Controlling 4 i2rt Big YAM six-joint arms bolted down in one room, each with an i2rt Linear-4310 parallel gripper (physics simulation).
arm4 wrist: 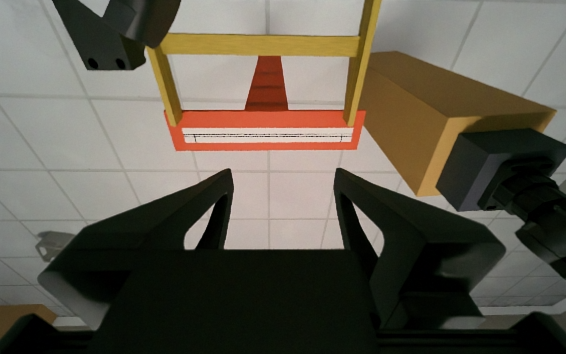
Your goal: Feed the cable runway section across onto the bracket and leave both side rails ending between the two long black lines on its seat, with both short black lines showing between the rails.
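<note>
The yellow runway section (260, 45) shows two side rails joined by a cross rung. Its left rail (166, 90) and right rail (358, 85) both end over the far rim of the orange-red bracket (270, 119), short of the white seat strip. Whether the rails touch the rim cannot be told. Two long black lines (270, 135) run along the seat, nearer the camera than the rail ends. The short black lines (195, 138) (341, 138) both show between the rails, the right one close beside the right rail. My arm4 gripper (284, 172) is open and empty, on the near side of the bracket.
A red tapered post (267, 82) shows behind the bracket. A tan block (405, 110) stands at the right with a dark arm base (460, 165) on its end. Dark arm parts (117, 42) overlap the left rail at the upper left. Another tan block (25, 317) shows at the lower left.
</note>
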